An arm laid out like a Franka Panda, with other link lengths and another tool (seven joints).
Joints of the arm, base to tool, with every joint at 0 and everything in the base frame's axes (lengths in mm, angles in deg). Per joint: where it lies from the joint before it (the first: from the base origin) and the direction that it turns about. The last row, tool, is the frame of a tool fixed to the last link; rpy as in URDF.
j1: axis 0 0 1 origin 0 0 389.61
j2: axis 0 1 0 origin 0 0 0
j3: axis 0 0 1 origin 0 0 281.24
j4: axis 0 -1 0 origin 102.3 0 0
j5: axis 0 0 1 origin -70.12 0 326.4
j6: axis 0 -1 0 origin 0 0 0
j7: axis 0 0 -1 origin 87.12 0 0
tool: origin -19 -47 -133.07 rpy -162.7 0 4.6
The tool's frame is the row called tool.
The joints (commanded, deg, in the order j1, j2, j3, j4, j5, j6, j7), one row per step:
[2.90, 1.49, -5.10, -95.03, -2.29, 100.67, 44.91]
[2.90, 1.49, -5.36, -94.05, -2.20, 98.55, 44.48]
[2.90, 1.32, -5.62, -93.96, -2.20, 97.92, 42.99]
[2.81, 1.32, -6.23, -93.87, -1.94, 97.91, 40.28]
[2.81, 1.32, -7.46, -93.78, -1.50, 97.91, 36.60]
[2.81, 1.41, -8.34, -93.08, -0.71, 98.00, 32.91]
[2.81, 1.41, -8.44, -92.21, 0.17, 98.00, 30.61]
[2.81, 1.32, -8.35, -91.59, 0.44, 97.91, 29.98]
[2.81, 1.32, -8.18, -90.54, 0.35, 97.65, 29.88]
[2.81, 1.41, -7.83, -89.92, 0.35, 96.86, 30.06]
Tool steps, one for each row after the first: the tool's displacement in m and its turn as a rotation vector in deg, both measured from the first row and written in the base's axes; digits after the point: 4 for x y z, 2 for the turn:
[-0.0033, -0.0023, 0.0047, 0.09, 1.15, 0.07]
[-0.0049, -0.0057, 0.0063, 0.04, 1.59, 1.28]
[-0.0044, -0.0132, 0.0069, 0.13, 1.60, 3.26]
[-0.0042, -0.0256, 0.0075, 0.33, 1.61, 5.67]
[-0.0021, -0.0342, 0.0113, 0.75, 0.92, 8.42]
[0.0002, -0.0350, 0.0168, 1.29, -0.03, 10.56]
[0.0010, -0.0342, 0.0215, 1.41, -0.67, 11.27]
[0.0020, -0.0330, 0.0284, 1.16, -1.43, 11.56]
[0.0017, -0.0298, 0.0310, 1.23, -1.17, 11.73]

